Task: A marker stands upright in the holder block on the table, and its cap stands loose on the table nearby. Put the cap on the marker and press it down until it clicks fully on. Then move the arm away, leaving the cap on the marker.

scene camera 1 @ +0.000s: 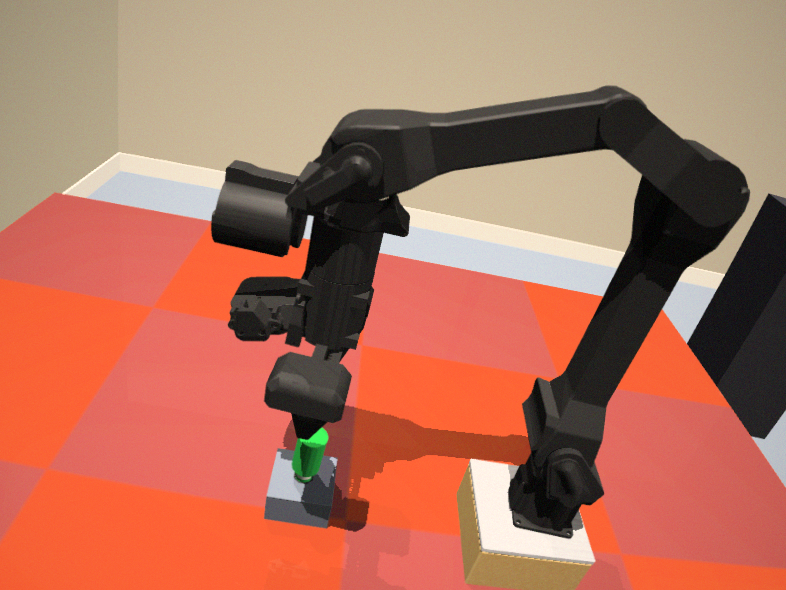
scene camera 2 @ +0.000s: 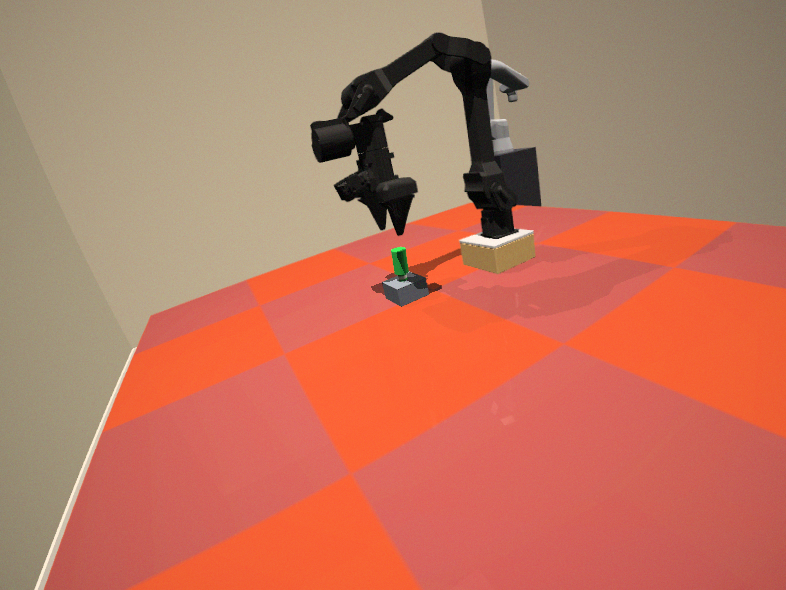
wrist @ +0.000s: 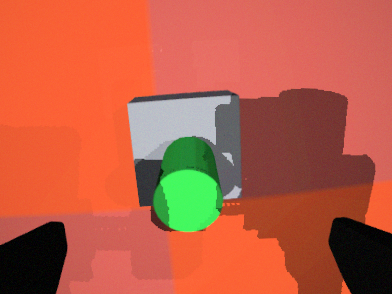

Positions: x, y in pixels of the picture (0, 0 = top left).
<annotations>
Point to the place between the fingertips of the gripper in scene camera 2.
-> At 391, 232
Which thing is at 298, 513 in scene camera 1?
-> A holder block.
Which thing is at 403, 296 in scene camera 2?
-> A holder block.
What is the gripper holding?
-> Nothing.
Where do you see a green cap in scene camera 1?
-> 308, 454
</annotations>
